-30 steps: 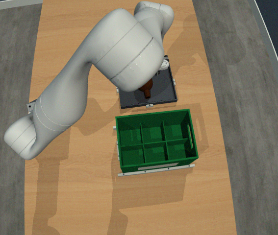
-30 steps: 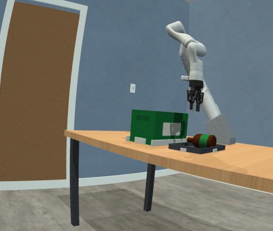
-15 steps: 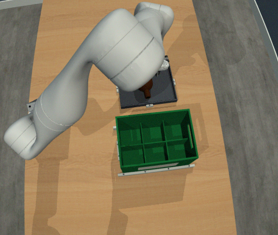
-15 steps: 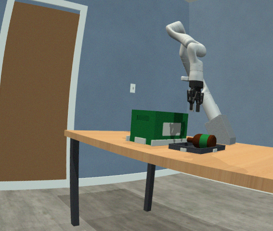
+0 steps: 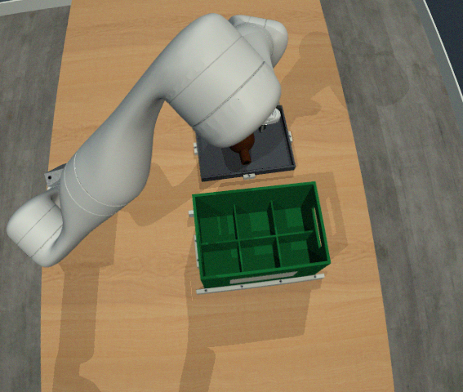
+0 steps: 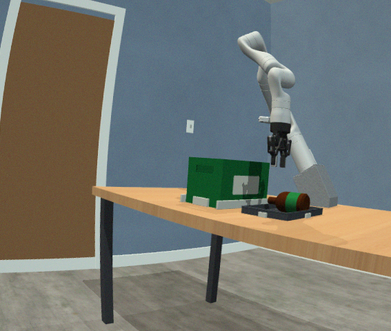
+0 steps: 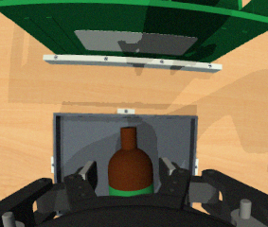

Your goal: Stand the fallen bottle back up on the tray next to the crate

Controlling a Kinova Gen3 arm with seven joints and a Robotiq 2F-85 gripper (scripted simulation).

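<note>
Now: the brown bottle 10 mm behind my hand, 50 mm to the left of it and 130 mm below it. The rest, counted from my hand: green crate 30 mm ahead, 240 mm to the right, 90 mm below; then dark grey tray 50 mm to the left, 160 mm below.
</note>
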